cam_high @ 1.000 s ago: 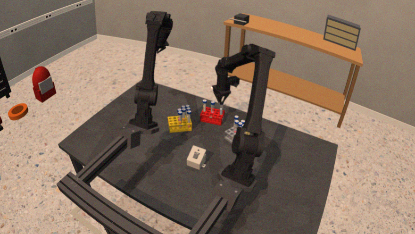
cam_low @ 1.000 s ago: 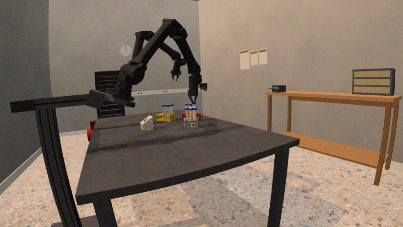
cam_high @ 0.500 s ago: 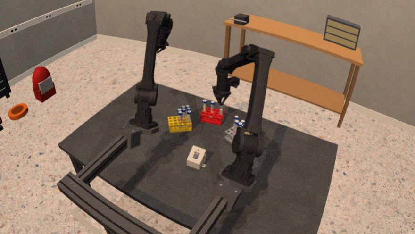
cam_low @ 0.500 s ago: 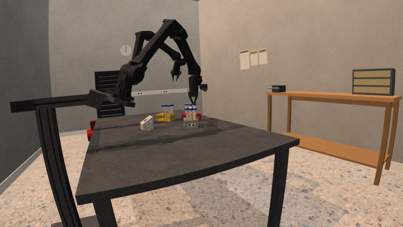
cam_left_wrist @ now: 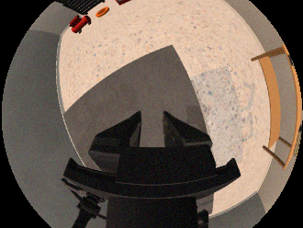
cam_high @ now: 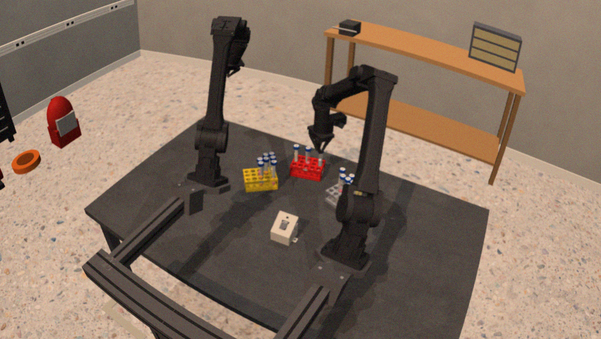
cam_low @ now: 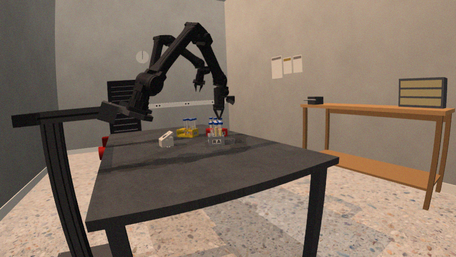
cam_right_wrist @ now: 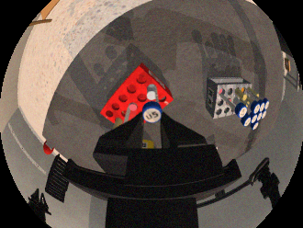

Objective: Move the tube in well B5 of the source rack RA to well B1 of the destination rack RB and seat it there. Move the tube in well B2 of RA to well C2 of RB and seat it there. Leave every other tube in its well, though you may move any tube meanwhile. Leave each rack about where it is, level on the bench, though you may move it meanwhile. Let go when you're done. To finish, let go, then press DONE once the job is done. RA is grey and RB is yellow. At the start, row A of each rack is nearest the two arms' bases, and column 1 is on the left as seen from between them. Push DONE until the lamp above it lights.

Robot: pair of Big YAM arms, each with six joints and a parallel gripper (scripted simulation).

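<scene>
Now: the red rack 10 mm behind my right hand, 40 mm to the left of it and 100 mm below it.
</scene>
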